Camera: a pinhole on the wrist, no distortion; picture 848 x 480 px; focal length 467.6 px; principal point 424.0 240.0 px. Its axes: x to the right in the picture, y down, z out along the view. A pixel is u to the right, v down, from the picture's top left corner.
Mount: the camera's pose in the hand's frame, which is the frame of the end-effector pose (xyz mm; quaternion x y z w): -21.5 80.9 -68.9 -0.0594 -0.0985 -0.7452 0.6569
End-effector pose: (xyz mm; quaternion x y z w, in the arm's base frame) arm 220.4 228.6 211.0 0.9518 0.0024 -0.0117 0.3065
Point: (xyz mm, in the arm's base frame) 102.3 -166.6 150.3
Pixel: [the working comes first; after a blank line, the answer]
In the camera's frame: -107.8 -93.0 391.5

295.2 128.9
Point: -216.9 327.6 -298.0
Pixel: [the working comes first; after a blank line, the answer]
In the camera's frame: 595.2 -315.8 334.3

outside the picture
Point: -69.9 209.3 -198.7
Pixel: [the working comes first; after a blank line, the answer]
In the camera's frame: 422.5 -191.5 349.1

outside the picture
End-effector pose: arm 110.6 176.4 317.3 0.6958 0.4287 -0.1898 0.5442
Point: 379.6 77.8 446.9
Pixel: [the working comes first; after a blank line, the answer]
In the camera's frame: -177.0 25.1 213.0

35.5 295.0
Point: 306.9 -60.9 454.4
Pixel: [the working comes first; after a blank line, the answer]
In the camera's frame: -93.1 -61.0 313.7

285.2 149.0
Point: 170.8 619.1 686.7
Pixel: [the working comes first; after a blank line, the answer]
In the camera's frame: -256.4 -92.5 -398.5

behind the camera
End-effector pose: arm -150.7 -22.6 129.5 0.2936 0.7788 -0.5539 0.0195
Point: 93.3 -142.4 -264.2
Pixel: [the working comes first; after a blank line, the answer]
In the camera's frame: -267.0 -114.8 328.2

43.7 76.5
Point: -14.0 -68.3 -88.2
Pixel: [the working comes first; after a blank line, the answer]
In the camera's frame: -117.3 -42.0 185.8

129.0 134.2
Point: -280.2 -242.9 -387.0
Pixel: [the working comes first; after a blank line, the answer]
In the camera's frame: -160.9 219.2 532.9

282.8 432.3
